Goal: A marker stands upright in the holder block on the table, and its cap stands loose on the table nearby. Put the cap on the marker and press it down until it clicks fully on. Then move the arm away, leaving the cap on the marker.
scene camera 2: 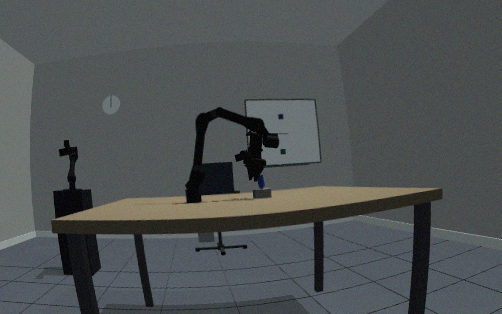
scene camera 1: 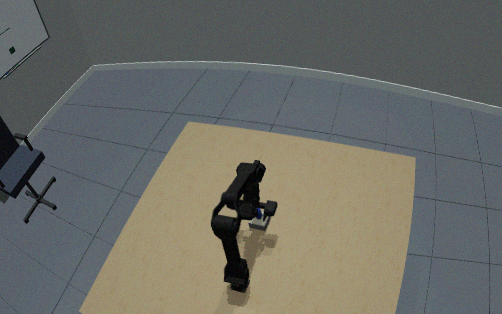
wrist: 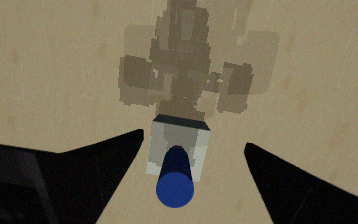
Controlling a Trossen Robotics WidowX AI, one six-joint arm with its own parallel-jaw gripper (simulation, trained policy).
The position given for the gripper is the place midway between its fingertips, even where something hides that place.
Note:
In view: the gripper point(wrist: 192, 140) and a blue cap point(wrist: 174, 189).

